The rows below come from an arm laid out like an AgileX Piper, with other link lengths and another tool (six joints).
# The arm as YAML. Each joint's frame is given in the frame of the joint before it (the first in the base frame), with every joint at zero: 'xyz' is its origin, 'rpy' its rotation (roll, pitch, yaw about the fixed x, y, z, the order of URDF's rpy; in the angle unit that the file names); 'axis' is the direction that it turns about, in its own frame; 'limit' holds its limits. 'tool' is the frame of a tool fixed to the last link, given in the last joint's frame.
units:
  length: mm
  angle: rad
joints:
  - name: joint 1
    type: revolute
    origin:
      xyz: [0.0, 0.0, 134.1]
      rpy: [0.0, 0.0, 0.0]
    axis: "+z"
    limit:
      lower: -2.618
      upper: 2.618
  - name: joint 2
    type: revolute
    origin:
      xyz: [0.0, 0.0, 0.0]
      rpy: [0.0, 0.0, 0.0]
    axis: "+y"
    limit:
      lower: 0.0
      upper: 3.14
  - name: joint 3
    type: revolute
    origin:
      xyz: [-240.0, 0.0, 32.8]
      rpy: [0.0, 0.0, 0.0]
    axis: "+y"
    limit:
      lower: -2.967
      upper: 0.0
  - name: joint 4
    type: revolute
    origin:
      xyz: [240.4, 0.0, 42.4]
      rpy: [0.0, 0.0, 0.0]
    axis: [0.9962, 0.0, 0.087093]
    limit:
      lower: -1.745
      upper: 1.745
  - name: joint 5
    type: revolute
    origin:
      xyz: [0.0, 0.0, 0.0]
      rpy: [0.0, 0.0, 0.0]
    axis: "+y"
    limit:
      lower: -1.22
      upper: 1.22
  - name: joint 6
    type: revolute
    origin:
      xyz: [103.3, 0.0, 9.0]
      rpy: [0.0, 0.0, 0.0]
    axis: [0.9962, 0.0, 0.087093]
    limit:
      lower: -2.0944
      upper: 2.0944
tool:
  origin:
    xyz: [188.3, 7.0, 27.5]
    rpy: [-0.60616, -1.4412, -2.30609]
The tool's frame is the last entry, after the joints.
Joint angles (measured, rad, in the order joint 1, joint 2, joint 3, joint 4, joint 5, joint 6), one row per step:
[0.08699, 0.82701, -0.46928, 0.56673, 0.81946, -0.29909]
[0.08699, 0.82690, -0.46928, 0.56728, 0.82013, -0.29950]
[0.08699, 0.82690, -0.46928, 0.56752, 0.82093, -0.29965]
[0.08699, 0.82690, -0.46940, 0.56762, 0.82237, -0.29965]
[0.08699, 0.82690, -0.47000, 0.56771, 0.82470, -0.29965]
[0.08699, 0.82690, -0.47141, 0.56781, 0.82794, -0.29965]
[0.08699, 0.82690, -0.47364, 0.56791, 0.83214, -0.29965]
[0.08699, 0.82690, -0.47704, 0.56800, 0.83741, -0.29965]
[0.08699, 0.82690, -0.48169, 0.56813, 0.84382, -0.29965]
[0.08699, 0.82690, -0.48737, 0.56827, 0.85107, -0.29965]
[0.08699, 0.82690, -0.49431, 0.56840, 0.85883, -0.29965]
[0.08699, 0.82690, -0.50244, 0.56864, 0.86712, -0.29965]
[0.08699, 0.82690, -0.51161, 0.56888, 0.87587, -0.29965]
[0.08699, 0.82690, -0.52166, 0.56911, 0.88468, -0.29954]
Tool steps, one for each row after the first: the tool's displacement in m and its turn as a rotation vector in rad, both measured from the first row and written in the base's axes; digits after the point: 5 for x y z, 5 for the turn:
[-0.00016, 0.00016, 0.00002, 0.00040, 0.00033, 0.00052]
[-0.00036, 0.00027, -0.00004, 0.00061, 0.00097, 0.00098]
[-0.00070, 0.00042, -0.00015, 0.00082, 0.00208, 0.00170]
[-0.00114, 0.00066, -0.00016, 0.00112, 0.00348, 0.00289]
[-0.00160, 0.00099, 0.00005, 0.00156, 0.00485, 0.00454]
[-0.00209, 0.00143, 0.00047, 0.00214, 0.00621, 0.00669]
[-0.00256, 0.00199, 0.00123, 0.00287, 0.00732, 0.00941]
[-0.00299, 0.00267, 0.00236, 0.00380, 0.00816, 0.01271]
[-0.00339, 0.00345, 0.00380, 0.00487, 0.00869, 0.01645]
[-0.00360, 0.00428, 0.00567, 0.00604, 0.00839, 0.02047]
[-0.00367, 0.00521, 0.00797, 0.00740, 0.00736, 0.02476]
[-0.00360, 0.00618, 0.01062, 0.00883, 0.00568, 0.02930]
[-0.00336, 0.00716, 0.01360, 0.01033, 0.00323, 0.03381]

